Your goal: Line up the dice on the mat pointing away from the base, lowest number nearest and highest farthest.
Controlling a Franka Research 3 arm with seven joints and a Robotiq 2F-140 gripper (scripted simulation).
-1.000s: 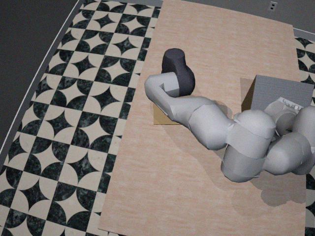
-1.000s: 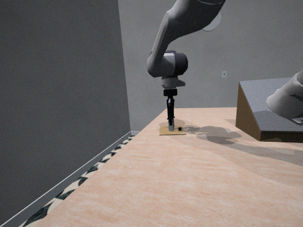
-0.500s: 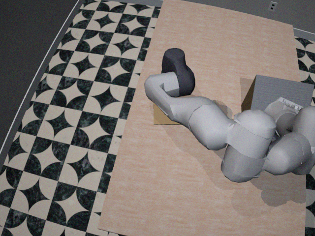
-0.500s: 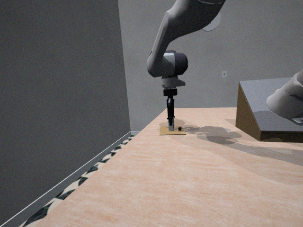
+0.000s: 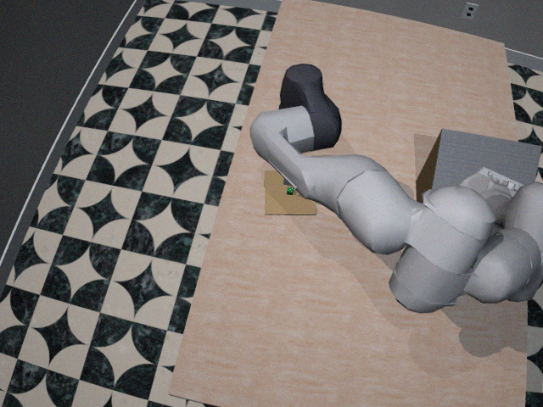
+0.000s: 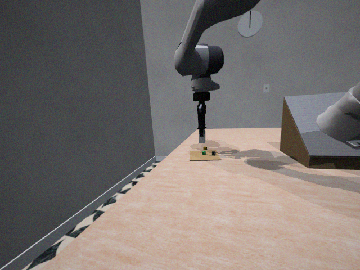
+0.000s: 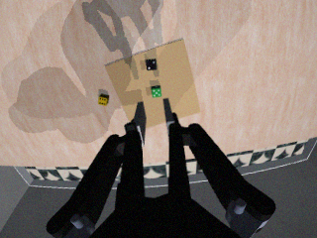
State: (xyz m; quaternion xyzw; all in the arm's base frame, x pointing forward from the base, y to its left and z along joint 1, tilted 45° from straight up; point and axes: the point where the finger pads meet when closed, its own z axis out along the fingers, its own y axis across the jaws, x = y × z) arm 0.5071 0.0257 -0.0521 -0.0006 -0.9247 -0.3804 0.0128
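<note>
The yellow die lies 90 mm to the right of my hand and 90 mm below it. From my hand the other things lie so: green die 10 mm behind, 90 mm below; then tan mat 10 mm behind, 100 mm below; then black die 50 mm behind, 90 mm below.
</note>
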